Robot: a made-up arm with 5 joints.
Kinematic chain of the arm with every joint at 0, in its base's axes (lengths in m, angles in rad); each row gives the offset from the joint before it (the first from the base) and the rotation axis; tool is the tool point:
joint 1: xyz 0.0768 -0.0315 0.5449 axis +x
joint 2: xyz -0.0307 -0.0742 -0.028 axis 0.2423 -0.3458 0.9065
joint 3: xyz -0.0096 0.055 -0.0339 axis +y
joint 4: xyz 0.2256 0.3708 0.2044 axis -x
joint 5: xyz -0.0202 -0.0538 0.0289 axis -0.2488 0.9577 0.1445
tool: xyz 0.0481 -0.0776 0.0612
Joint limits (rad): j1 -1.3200..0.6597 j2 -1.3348..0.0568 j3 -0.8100..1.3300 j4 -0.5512..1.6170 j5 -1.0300..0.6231
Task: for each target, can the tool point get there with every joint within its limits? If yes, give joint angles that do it. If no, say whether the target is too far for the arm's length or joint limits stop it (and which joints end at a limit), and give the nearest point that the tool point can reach.
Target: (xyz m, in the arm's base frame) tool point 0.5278 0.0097 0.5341
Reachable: yes | joints 0.4226 -0.5327 0.5242 0.1538 0.0266
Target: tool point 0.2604 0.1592 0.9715
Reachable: yes | joints 0.3614 -0.3181 -0.4970 0.8992 0.1706
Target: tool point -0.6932 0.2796 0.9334
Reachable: no: too far | nearest point -0.1381 0.2698 0.9212 | short by 0.555 m
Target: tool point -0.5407 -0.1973 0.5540
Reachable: no: joint limits stop it (at a limit: joint 1, joint 2, joint 3, joint 5) | nearest point -0.0822 -0.0396 0.8942 | short by 0.592 m
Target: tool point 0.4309 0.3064 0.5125
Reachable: yes | joints -0.7840 -0.3464 0.1261 0.9377 -0.7702
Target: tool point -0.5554 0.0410 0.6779
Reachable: no: joint limits stop it (at a limit: joint 2, joint 3, joint 5) | nearest point -0.1133 0.1578 0.8921 | short by 0.505 m
